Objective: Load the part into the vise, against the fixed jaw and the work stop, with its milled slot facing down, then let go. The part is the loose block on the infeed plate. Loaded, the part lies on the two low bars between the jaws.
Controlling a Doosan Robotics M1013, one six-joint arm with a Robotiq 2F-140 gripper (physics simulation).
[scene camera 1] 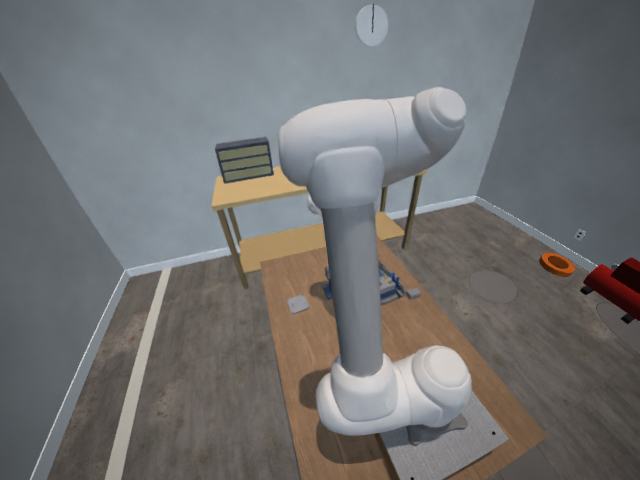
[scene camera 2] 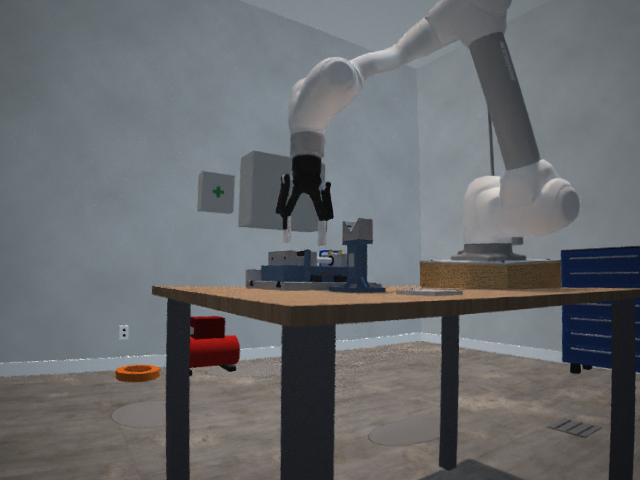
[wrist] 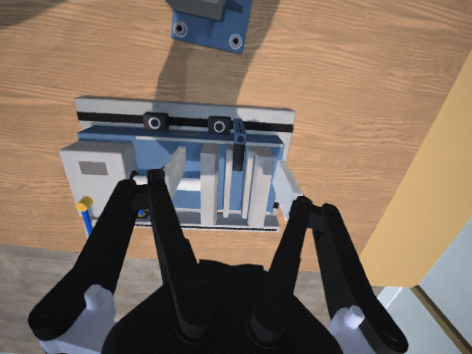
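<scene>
My gripper is open and empty, pointing down above the vise. In the wrist view its fingertips straddle the movable jaw, the fixed jaw and the two low bars, left and right. No block lies on the bars. The work stop reaches over the bars' far end. The flat grey infeed plate shows no block on it. A small grey block lies on the table beside the vise; its slot cannot be made out.
A blue stand with a notched grey top rises near the vise, taller than it. Blue hose runs at the vise's left end. A wooden bench stands beyond the table. The arm hides part of the vise in scene camera 1.
</scene>
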